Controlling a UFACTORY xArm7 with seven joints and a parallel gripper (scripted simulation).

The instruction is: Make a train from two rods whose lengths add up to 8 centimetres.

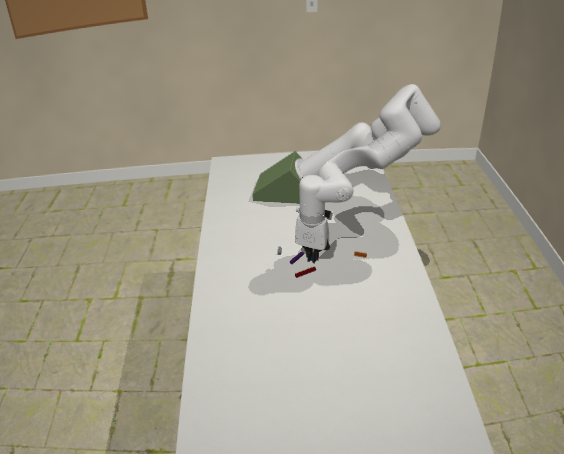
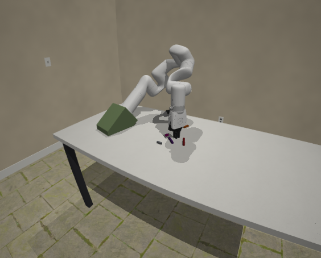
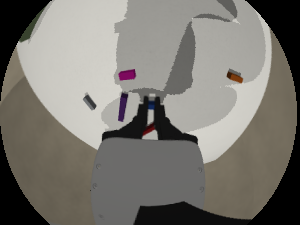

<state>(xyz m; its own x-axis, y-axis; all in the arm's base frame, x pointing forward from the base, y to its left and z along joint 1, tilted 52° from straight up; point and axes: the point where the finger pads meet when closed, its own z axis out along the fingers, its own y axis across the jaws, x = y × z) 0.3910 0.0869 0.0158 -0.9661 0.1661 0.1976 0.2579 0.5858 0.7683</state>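
The purple rod is 50 mm to the right of my hand and 20 mm below it. From my hand the other things lie so: red rod 60 mm ahead, 20 mm to the right, 20 mm below; then magenta rod 60 mm behind, 20 mm to the right, 20 mm below; then blue rod 20 mm below.
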